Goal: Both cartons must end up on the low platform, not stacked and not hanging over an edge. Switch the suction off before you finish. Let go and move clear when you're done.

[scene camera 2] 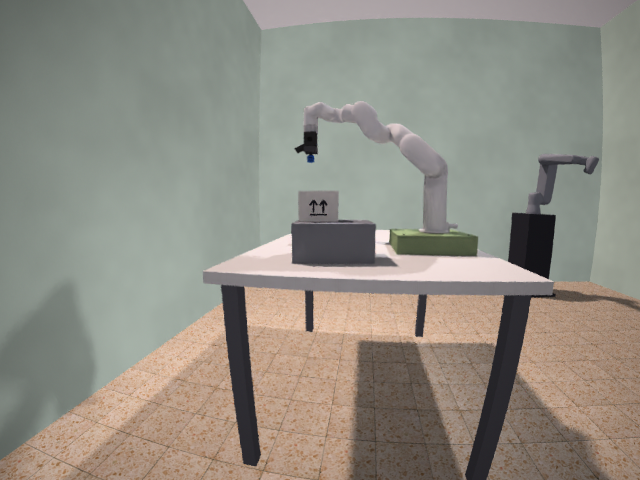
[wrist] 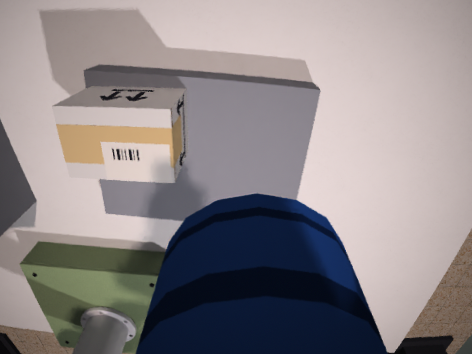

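Where they show: hand, its tool point: (scene camera 2: 310, 161) (wrist: 254, 269); arm's base, origin of its link: (scene camera 2: 434, 232) (wrist: 109, 323).
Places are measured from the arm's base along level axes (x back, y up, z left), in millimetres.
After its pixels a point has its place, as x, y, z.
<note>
The low grey platform (wrist: 250, 130) {-451, -20, -310} shows in the wrist view. One white carton with a tan band (wrist: 114, 135) {-482, 76, -157} lies on its left part, its left side close to or past that edge; the angle hides which. Another white carton (scene camera 2: 318, 206) {-456, 102, 230}, with arrows, sits on the taller grey block (scene camera 2: 333, 242) {-402, -3, 314} at the table's near end in the scene view. In the wrist view part of that block (wrist: 12, 185) {-347, -31, 111} shows at the left, its carton out of frame. My blue suction cup (scene camera 2: 310, 158) (wrist: 257, 270) is open, with nothing hanging from it, above the height of the cartons.
The white table (scene camera 2: 434, 269) {-113, -68, 371} (wrist: 395, 125) {-445, -68, -545} bears both platforms. My green base block (scene camera 2: 433, 242) {-51, -22, 153} (wrist: 75, 295) {-95, 0, 51} stands right of the taller block in the scene view and below the low platform in the wrist view. Another arm on a black pedestal (scene camera 2: 531, 242) stands behind.
</note>
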